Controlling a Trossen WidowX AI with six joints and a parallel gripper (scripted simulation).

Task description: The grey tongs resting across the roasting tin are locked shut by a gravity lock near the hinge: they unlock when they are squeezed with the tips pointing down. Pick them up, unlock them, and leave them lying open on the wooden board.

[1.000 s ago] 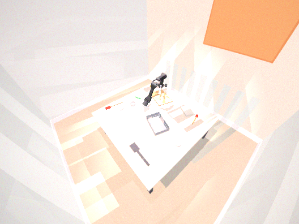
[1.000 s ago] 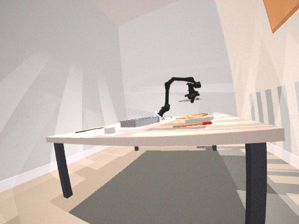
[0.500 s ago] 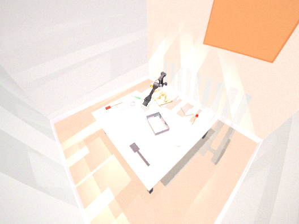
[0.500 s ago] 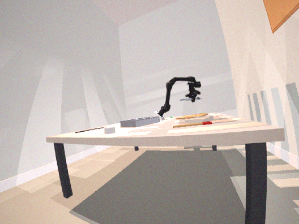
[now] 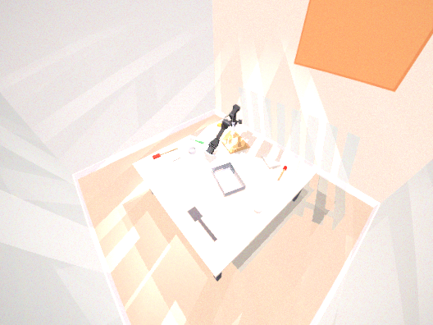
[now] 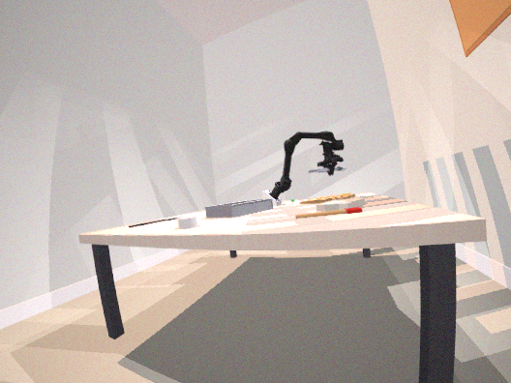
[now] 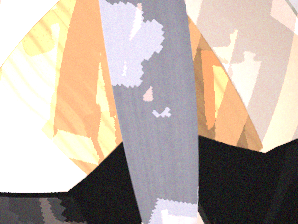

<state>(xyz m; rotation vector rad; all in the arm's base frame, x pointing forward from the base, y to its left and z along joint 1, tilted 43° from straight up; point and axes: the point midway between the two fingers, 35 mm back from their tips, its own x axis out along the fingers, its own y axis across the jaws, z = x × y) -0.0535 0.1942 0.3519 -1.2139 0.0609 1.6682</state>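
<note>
Now: the wooden board 30 mm ahead of my gripper tip, 30 mm to the right of it and 140 mm below it. From my gripper tip the other things lie so: green object: 260 mm behind, 320 mm to the right, 140 mm below; red-tipped stick: 680 mm ahead, 10 mm to the left, 150 mm below; grey roasting tin: 400 mm ahead, 460 mm to the right, 120 mm below.
</note>
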